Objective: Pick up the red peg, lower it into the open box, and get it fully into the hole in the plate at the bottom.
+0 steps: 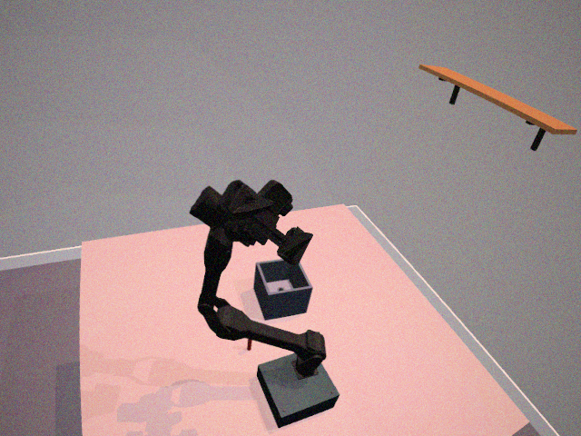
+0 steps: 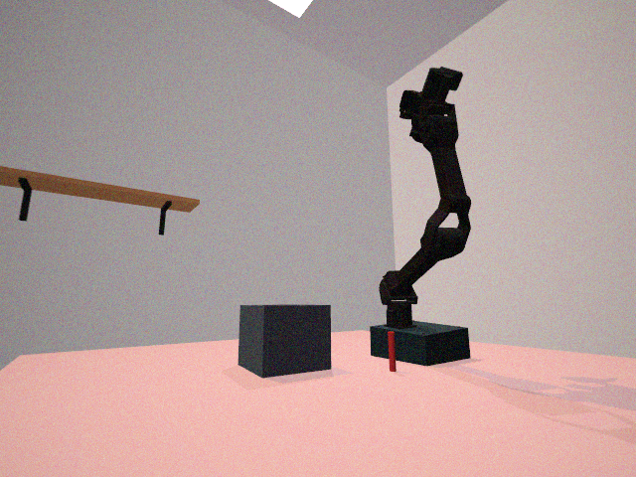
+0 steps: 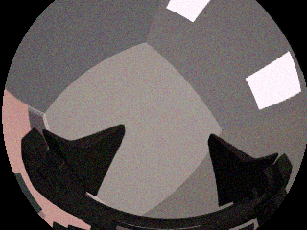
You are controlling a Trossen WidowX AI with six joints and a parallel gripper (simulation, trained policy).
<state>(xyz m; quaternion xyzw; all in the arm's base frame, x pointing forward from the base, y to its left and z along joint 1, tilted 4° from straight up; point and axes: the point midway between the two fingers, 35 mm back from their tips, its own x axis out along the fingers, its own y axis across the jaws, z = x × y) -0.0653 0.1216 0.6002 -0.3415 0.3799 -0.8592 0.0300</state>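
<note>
The red peg lies 65 cm below my gripper tip, 21 cm ahead of it and 2 cm to the right of it. The rest, counted from my gripper tip: pale plate: 65 cm below, 40 cm ahead, 18 cm to the right.
</note>
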